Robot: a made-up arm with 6 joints. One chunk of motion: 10 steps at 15 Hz.
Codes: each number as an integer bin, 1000 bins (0 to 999) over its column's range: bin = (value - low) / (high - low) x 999, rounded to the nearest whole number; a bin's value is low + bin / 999 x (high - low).
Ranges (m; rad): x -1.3..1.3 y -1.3..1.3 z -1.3..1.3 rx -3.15..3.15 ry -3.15..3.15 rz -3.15..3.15
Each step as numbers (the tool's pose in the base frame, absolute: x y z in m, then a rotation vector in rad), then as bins.
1 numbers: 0.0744 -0.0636 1.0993 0.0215 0.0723 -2.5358
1 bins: 528 475 922 503 511 97
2 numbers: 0.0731 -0.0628 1.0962 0.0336 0.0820 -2.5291
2 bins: 528 475 921 505 513 98
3 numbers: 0.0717 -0.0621 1.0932 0.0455 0.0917 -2.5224
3 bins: 527 476 920 507 514 100
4 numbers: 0.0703 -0.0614 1.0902 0.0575 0.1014 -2.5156
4 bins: 527 476 918 509 516 101
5 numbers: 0.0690 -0.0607 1.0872 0.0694 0.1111 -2.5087
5 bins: 526 476 917 511 517 102
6 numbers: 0.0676 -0.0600 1.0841 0.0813 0.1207 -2.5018
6 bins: 525 476 916 512 519 103
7 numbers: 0.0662 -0.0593 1.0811 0.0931 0.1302 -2.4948
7 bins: 525 477 915 514 520 104
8 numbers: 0.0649 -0.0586 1.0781 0.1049 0.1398 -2.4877
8 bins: 524 477 914 516 522 105
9 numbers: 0.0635 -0.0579 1.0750 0.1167 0.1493 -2.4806
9 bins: 524 477 913 518 523 106
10 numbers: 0.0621 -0.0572 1.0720 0.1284 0.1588 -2.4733
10 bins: 523 478 911 520 525 107
